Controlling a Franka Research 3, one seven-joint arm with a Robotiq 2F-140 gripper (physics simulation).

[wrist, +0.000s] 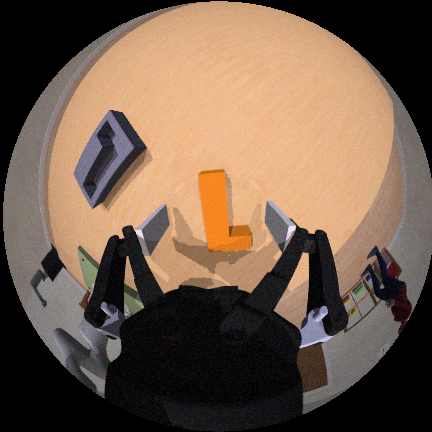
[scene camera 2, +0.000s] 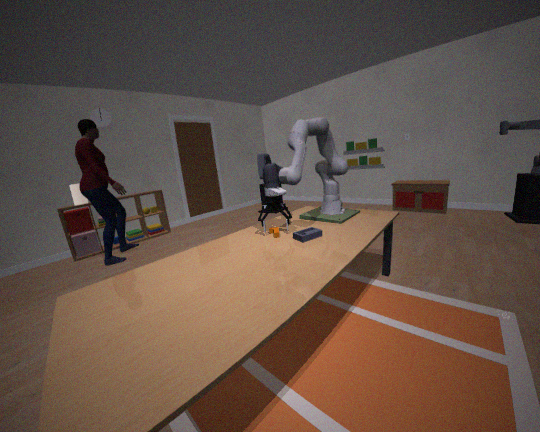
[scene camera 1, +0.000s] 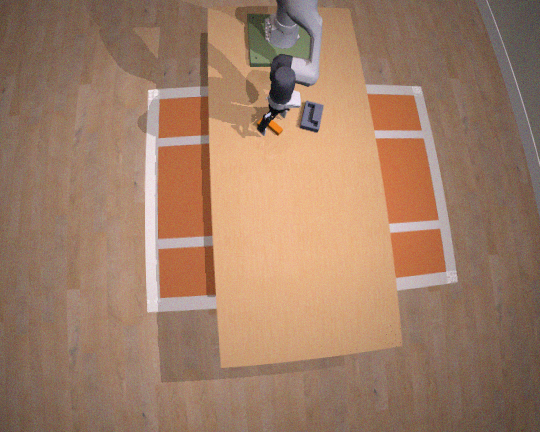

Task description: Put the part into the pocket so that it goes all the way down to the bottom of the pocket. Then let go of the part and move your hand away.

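The orange L-shaped part (scene camera 1: 275, 127) (scene camera 2: 276, 232) (wrist: 215, 212) lies flat on the table. The grey block with the L-shaped pocket (scene camera 1: 311, 117) (scene camera 2: 307, 234) (wrist: 128, 156) lies apart from it, at the upper left in the wrist view; the pocket (wrist: 101, 160) shows no part in it. My gripper (scene camera 2: 276, 229) (wrist: 215, 212) is open and empty. Its fingers point down, one on each side of the part, with a gap on both sides in the wrist view. In scene camera 1 a finger hides some of the part. The exact fingertip height is hard to tell.
The table (scene camera 1: 300, 225) (scene camera 2: 200, 300) carries the green base plate (scene camera 1: 256, 57) (scene camera 2: 309, 216) of the arm, behind the part and the block. A person (scene camera 2: 92, 165) stands beyond the table near a low shelf unit (scene camera 2: 68, 245).
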